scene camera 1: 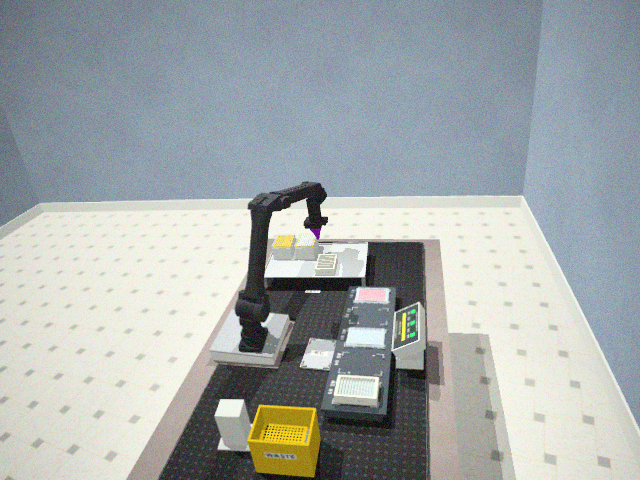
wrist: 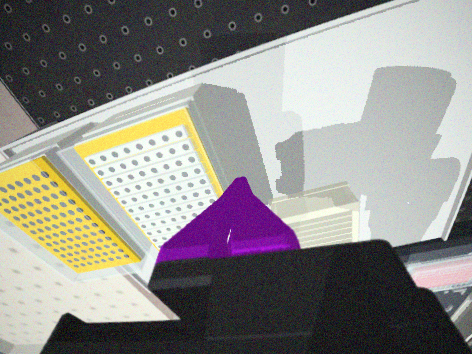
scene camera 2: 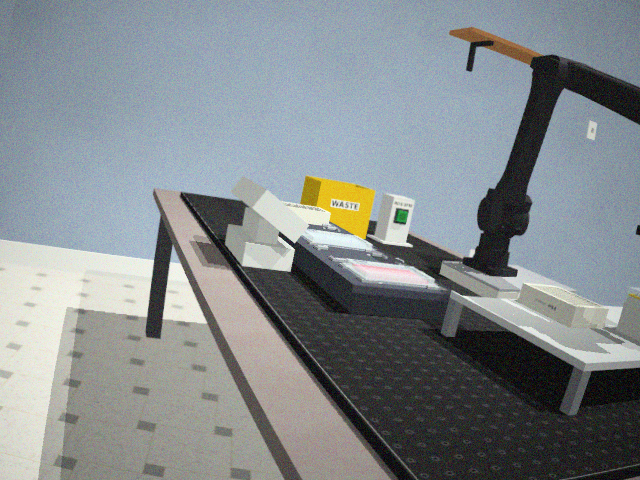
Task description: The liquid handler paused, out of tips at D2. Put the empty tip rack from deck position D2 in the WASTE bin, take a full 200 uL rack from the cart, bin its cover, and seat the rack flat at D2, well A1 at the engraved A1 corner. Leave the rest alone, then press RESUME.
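Where they show: gripper, fingertip midpoint: [scene camera 1: 318, 239] [wrist: 242, 184]; arm's base, origin of the base link: [scene camera 1: 253, 340] [scene camera 2: 489, 270].
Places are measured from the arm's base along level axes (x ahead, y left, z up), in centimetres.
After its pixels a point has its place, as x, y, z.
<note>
My gripper [scene camera 1: 317, 237] @(17.8, 58.5, 9.7) [wrist: 242, 184] @(17.8, 58.5, 9.7) is shut and empty, above the white cart [scene camera 1: 289, 269] @(6.0, 43.3, 3.0) [wrist: 330, 75] @(26.3, 61.7, 3.0) [scene camera 2: 516, 324] @(37.2, 49.3, 2.9). In the wrist view its tips overlap the lower right of a yellow-edged rack with a white holed top [wrist: 150, 185] @(12.2, 60.7, 10.1) [scene camera 1: 306, 248] @(13.1, 51.7, 8.7); it seems to have a clear cover. A rack with an all-yellow holed top [wrist: 65, 215] @(4.4, 60.3, 10.1) [scene camera 1: 283, 246] @(2.5, 52.3, 9.7) stands left of it. A beige slatted rack [scene camera 1: 326, 264] @(22.9, 42.6, 5.7) [scene camera 2: 560, 304] @(26.8, 47.4, 5.5) [wrist: 330, 227] @(24.2, 47.1, 5.6) is partly hidden by the gripper in the wrist view. A yellow holed rack [scene camera 1: 283, 434] @(20.2, -44.3, 6.2) lies in the WASTE bin [scene camera 1: 281, 462] @(20.3, -50.4, 2.6) [scene camera 2: 338, 204] @(22.7, -38.7, 5.3). D2 [scene camera 1: 369, 316] @(41.8, 11.7, 1.8) is bare.
The dark deck [scene camera 1: 361, 412] @(40.4, -32.4, 1.6) [scene camera 2: 361, 302] @(49.8, 29.3, -1.1) bears a pink plate [scene camera 1: 372, 295] @(42.8, 23.1, 3.1), a pale blue plate [scene camera 1: 365, 337] @(40.7, -1.6, 3.2) and a cream rack [scene camera 1: 356, 390] @(38.8, -26.4, 4.1). A tilted screen console [scene camera 1: 408, 333] @(55.1, -6.3, 8.9) stands right of the deck. A white box with a green button [scene camera 2: 401, 215] @(4.7, -35.5, 5.3) stands beside the bin.
</note>
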